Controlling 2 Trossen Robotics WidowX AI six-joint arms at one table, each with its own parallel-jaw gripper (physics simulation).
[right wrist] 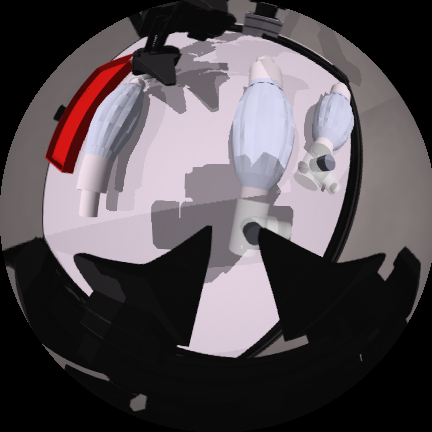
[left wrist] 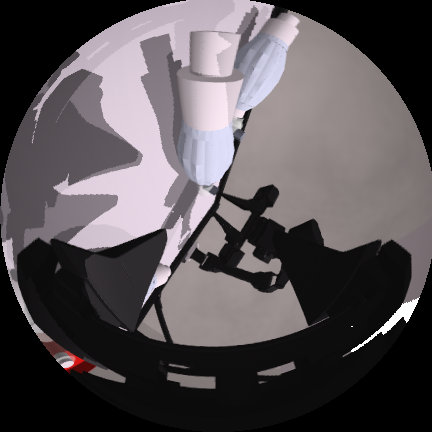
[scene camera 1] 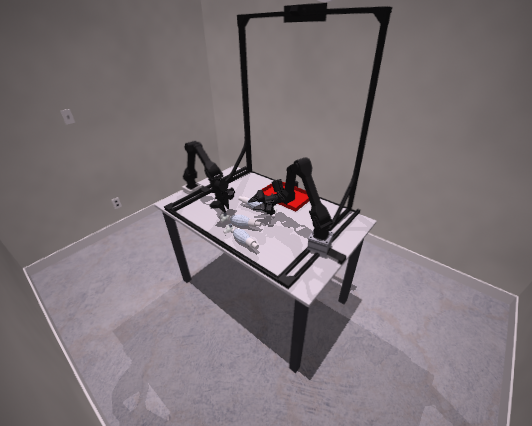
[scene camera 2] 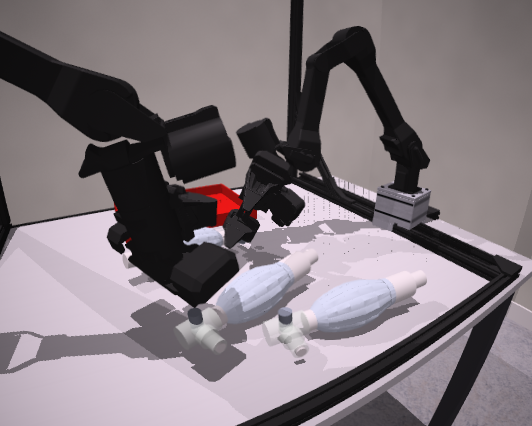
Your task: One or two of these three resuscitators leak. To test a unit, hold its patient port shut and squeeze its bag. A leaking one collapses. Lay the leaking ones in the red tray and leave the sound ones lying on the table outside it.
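Pixels of known places: left gripper, fingertip midpoint: (right wrist: pixel 186 51) (left wrist: pixel 220 235) (scene camera 1: pixel 250 205) (scene camera 2: pixel 235 229); right gripper, fingertip midpoint: (right wrist: pixel 235 231) (left wrist: pixel 215 201) (scene camera 1: pixel 226 210) (scene camera 2: pixel 186 298); left arm's base, link origin: (scene camera 1: pixel 321 235) (scene camera 2: pixel 405 188); right arm's base, link origin: (left wrist: pixel 192 252) (scene camera 1: pixel 191 186).
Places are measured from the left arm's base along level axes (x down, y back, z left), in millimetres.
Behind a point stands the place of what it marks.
Three resuscitators with pale blue bags lie on the table. The middle one (scene camera 1: pixel 241 221) @[x 47, y -453, z 35 mm] (scene camera 2: pixel 257 295) @[x 47, y -494, z 36 mm] (left wrist: pixel 206 152) @[x 46, y -440, z -11 mm] (right wrist: pixel 262 132) @[x 35, y -498, z 4 mm] and the nearer one (scene camera 1: pixel 244 236) @[x 36, y -361, z 149 mm] (scene camera 2: pixel 352 305) @[x 44, y -420, z 141 mm] (left wrist: pixel 262 72) @[x 46, y -388, z 101 mm] (right wrist: pixel 332 120) @[x 46, y -426, z 100 mm] lie side by side. The third (scene camera 2: pixel 205 236) @[x 43, y -451, z -156 mm] (right wrist: pixel 115 120) @[x 46, y -487, z -152 mm] lies beside the red tray (scene camera 1: pixel 300 201) @[x 94, y -257, z -376 mm] (scene camera 2: pixel 227 202) @[x 94, y -233, z -389 mm] (right wrist: pixel 82 107) @[x 94, y -374, z -400 mm], outside it, partly hidden in scene camera 2. My right gripper (scene camera 2: pixel 195 300) @[x 36, y -580, z -3 mm] (right wrist: pixel 235 231) @[x 36, y -580, z -3 mm] is partly open and empty, above the middle unit's clear valve (right wrist: pixel 242 212) @[x 60, y -566, z 4 mm]. My left gripper (scene camera 1: pixel 261 204) is wide open and empty, near the third unit.
Black rails (scene camera 1: pixel 225 248) @[x 89, y -435, z 225 mm] (scene camera 2: pixel 350 372) @[x 76, y -490, z 196 mm] run along the table edges. The left arm's base (scene camera 1: pixel 320 243) @[x 11, y 14, z 49 mm] (scene camera 2: pixel 402 206) @[x 27, y -50, z 22 mm] stands at the right. A tall black frame (scene camera 1: pixel 245 100) @[x -452, y -784, z -598 mm] rises behind the table. The two arms reach in close together over the table.
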